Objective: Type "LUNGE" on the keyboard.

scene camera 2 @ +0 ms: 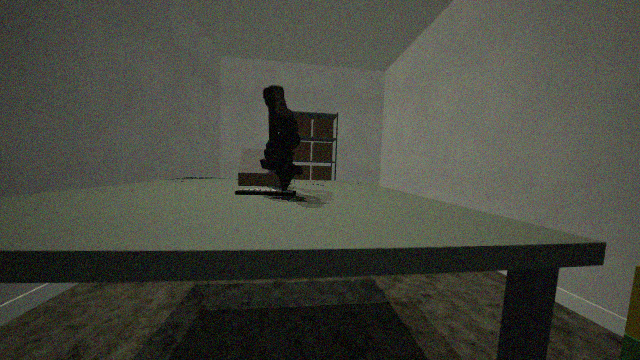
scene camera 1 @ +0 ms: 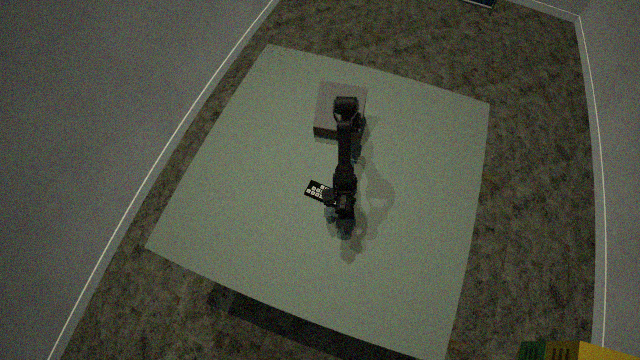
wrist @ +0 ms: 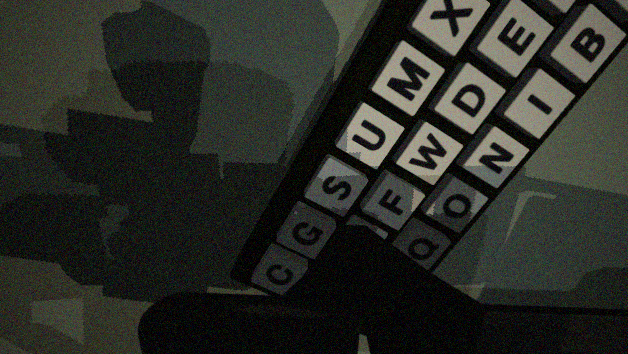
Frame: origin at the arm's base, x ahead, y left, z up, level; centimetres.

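Seen in the pictures: gripper, between the fingertips: [scene camera 2: 284, 191] [wrist: 352, 236].
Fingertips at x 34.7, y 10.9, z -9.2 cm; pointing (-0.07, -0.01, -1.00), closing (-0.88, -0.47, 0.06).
A point is followed by its place in that frame.
The black keyboard [scene camera 1: 313, 190] {x 35.0, y -2.9, z -9.0 cm} [scene camera 2: 250, 192] {x 37.6, y -0.7, z -9.6 cm} [wrist: 302, 175] {x 37.5, y 9.7, z -9.3 cm} lies flat on the table, its white keys set diagonally in the wrist view. There the U key [wrist: 371, 135] {x 36.4, y 7.3, z -8.8 cm}, N key [wrist: 495, 156] {x 32.4, y 5.9, z -8.8 cm}, G key [wrist: 306, 231] {x 36.5, y 11.3, z -8.8 cm} and E key [wrist: 517, 37] {x 34.2, y 2.9, z -8.8 cm} show; no L key is readable. My gripper [scene camera 2: 285, 188] {x 34.7, y 10.9, z -9.3 cm} [wrist: 352, 236] {x 34.7, y 10.9, z -9.3 cm} is shut and empty, pointing down at the keyboard's near end. Its tips cover most of a key between G and Q, just below the F key [wrist: 393, 200] {x 34.5, y 8.9, z -8.8 cm}; that key's letter is hidden. Whether the tips touch it I cannot tell.
The pale table [scene camera 1: 250, 210] {x 53.7, y -23.8, z -10.4 cm} [scene camera 2: 150, 225] {x 75.2, y -6.7, z -10.4 cm} carries a low box-like block [scene camera 1: 325, 95] {x -3.6, y -14.3, z 5.3 cm} [scene camera 2: 250, 179] {x 6.8, y -9.7, z -7.4 cm} beside the arm's base. A shelf unit [scene camera 2: 336, 145] stands behind the table. The arm's shadow falls across part of the keyboard and the table.
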